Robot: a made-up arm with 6 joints.
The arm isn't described. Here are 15 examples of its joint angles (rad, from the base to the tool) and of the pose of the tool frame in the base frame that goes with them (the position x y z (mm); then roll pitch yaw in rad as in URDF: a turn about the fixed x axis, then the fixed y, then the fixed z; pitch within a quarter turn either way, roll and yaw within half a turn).
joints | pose
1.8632 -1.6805 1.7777 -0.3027 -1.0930 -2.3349 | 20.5 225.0 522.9 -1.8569 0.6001 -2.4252
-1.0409 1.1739 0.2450 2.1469 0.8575 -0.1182 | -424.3 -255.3 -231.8 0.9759 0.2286 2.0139
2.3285 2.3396 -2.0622 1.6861 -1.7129 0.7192 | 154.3 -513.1 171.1 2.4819 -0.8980 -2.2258
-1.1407 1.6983 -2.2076 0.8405 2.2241 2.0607 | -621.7 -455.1 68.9 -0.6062 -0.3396 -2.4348
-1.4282 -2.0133 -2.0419 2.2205 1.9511 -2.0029 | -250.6 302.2 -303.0 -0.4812 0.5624 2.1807
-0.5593 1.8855 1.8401 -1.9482 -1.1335 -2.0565 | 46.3 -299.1 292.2 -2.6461 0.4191 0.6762
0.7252 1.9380 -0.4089 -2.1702 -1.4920 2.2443 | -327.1 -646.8 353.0 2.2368 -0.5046 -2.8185
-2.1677 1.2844 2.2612 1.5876 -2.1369 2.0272 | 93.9 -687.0 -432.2 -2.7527 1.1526 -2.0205
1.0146 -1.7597 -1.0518 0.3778 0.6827 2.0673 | 52.2 -55.9 459.5 -1.5979 0.4602 -1.3781
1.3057 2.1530 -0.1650 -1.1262 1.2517 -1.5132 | -223.8 -276.1 265.9 1.8277 0.6479 2.0955
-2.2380 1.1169 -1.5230 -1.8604 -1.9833 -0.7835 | 241.7 -412.5 -692.3 -0.7608 1.0911 -2.6265
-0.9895 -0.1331 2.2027 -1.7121 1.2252 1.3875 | -606.0 -157.0 -125.5 -0.9315 -0.8085 2.0698
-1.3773 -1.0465 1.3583 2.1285 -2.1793 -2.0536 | -461.1 299.3 -516.1 -2.4677 0.7114 2.8622
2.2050 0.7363 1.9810 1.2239 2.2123 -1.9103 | 254.8 -519.9 629.7 -2.2966 -0.4165 -2.0545
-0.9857 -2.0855 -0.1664 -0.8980 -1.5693 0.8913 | -168.8 176.2 207.9 -0.4976 -1.1087 -2.3077
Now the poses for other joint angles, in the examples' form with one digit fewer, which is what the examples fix.
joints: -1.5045 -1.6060 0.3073 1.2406 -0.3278 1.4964
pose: -244 75 -390 0.906 0.282 -1.792
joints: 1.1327 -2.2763 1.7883 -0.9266 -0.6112 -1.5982
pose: -216 198 499 -2.015 -0.096 -2.245
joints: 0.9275 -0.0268 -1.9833 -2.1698 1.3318 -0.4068
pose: -371 -6 646 -2.530 0.860 -2.852
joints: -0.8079 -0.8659 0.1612 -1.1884 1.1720 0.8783
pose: -430 -103 -350 -1.548 0.470 -1.743
